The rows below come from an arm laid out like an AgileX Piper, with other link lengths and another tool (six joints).
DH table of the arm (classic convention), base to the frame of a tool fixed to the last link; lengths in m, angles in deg. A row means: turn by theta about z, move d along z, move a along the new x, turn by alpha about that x. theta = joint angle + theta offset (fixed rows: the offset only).
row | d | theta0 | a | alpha
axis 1 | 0.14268 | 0 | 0 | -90
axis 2 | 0 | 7.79 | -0.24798 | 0
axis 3 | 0 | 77.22 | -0.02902 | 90
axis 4 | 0.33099 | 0 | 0 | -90
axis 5 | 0 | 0 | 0 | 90
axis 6 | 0.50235 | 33 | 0.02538 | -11.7
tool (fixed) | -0.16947 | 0 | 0 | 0
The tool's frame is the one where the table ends.
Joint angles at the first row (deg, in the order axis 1, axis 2, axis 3, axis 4, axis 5, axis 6):
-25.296, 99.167, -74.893, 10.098, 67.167, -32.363
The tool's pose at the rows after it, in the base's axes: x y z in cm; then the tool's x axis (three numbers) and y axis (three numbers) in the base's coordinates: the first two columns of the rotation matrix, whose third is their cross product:
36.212 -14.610 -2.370 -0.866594 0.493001 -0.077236 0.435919 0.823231 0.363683
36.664 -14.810 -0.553 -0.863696 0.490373 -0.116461 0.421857 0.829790 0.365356
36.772 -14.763 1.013 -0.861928 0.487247 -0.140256 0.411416 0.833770 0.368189
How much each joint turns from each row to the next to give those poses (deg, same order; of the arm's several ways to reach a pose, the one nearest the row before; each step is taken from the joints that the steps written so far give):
-0.001, -2.443, -0.001, -0.049, 1.145, 0.000
0.001, -2.663, 0.001, 0.000, 0.401, 0.000
-0.001, -2.172, -0.155, 0.108, 0.953, 0.000

